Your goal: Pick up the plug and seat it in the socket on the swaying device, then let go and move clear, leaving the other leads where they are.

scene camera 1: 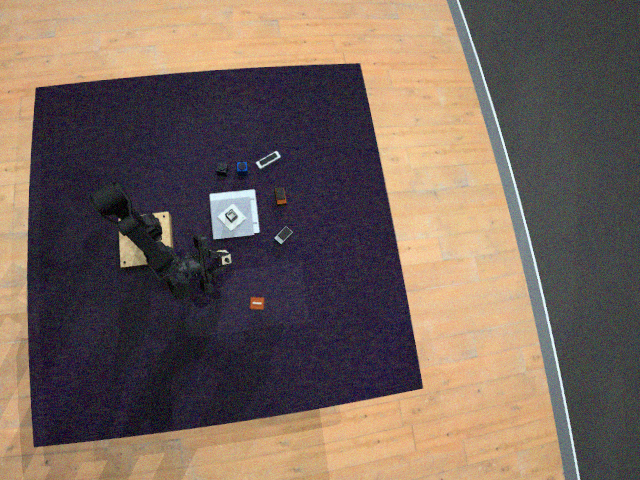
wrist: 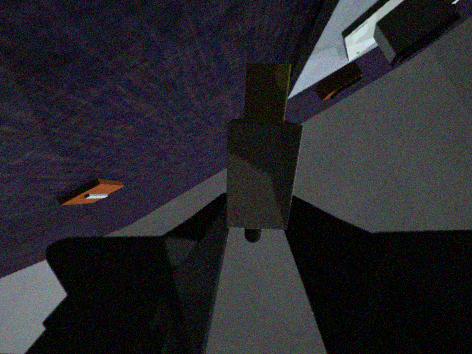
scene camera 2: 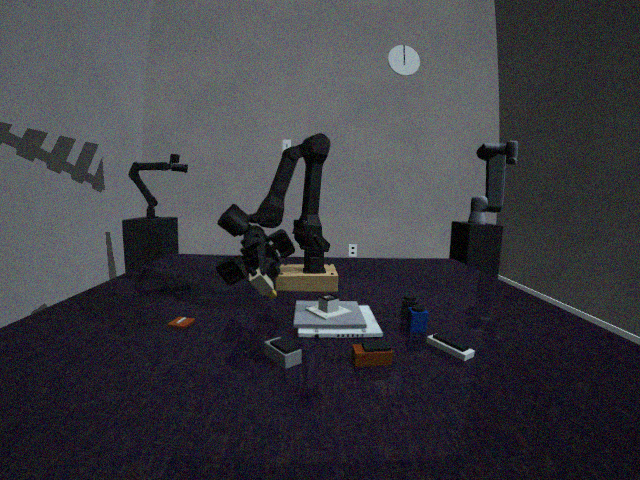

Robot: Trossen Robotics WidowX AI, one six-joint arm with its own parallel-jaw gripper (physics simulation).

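Observation:
The plug point(scene camera 1: 225, 257) point(scene camera 2: 262, 283) point(wrist: 262, 175) has a pale block body and a yellow tip. My gripper point(scene camera 1: 219, 256) point(scene camera 2: 257, 272) point(wrist: 254, 198) is shut on its body and holds it above the dark mat, tilted, with the yellow tip pointing down and outward in scene camera 2. The swaying device point(scene camera 1: 219, 229) point(scene camera 2: 305, 321) is a grey slab on a white base, beside the gripper and lower than it. On it lies a white plate with the small grey, black-topped socket block point(scene camera 1: 231, 215) point(scene camera 2: 328, 303). Part of the device point(wrist: 320, 62) shows at the wrist view's upper right.
A flat orange piece point(scene camera 1: 257, 303) point(scene camera 2: 181, 322) point(wrist: 95, 192) lies on the mat point(scene camera 1: 310, 335). Around the device are a grey block point(scene camera 1: 283, 235) point(scene camera 2: 283, 352), an orange block point(scene camera 1: 280, 196) point(scene camera 2: 372, 356), a blue block point(scene camera 1: 241, 166) point(scene camera 2: 418, 321), a black one point(scene camera 1: 221, 168) and a white strip point(scene camera 1: 268, 159) point(scene camera 2: 465, 354).

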